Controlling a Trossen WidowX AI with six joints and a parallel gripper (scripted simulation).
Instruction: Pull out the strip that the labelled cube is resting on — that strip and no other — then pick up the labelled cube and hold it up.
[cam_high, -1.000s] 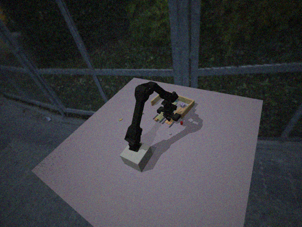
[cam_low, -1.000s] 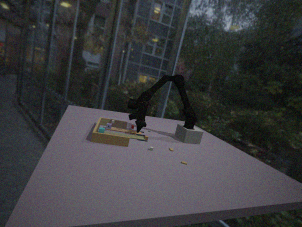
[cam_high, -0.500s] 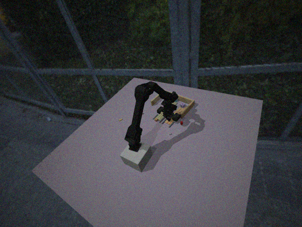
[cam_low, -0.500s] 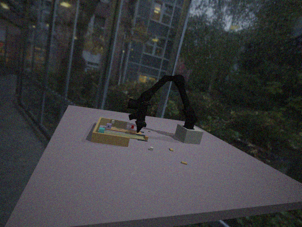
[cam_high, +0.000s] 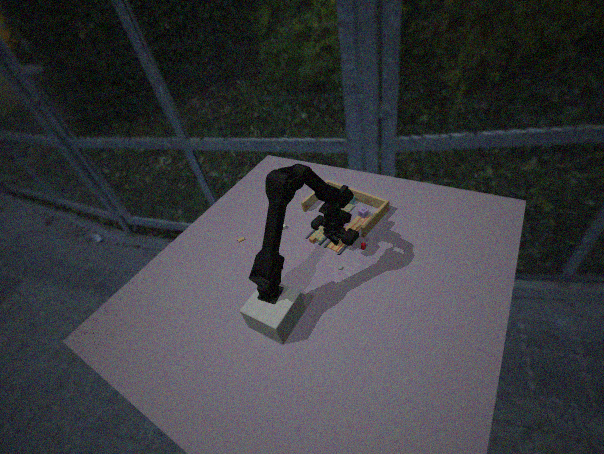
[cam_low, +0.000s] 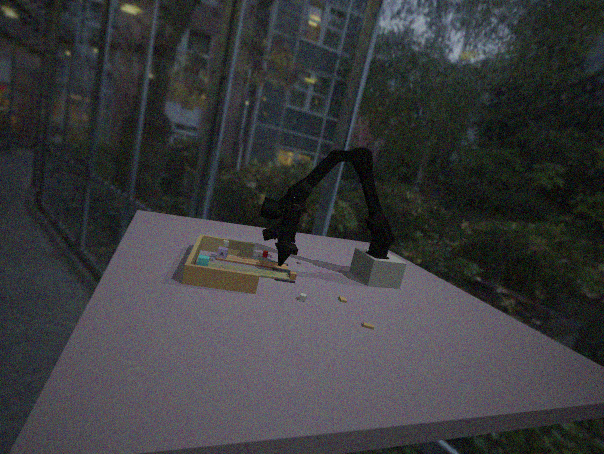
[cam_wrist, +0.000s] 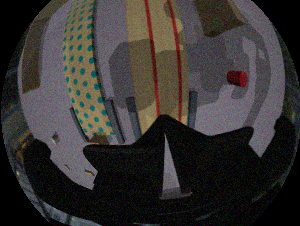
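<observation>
The pale purple labelled cube is 190 mm ahead of my gripper tip, 50 mm to the right of it and 20 mm above it. The rest, counted from my gripper tip: small red cube (100 mm to the right, 20 mm ahead, 10 mm above).
</observation>
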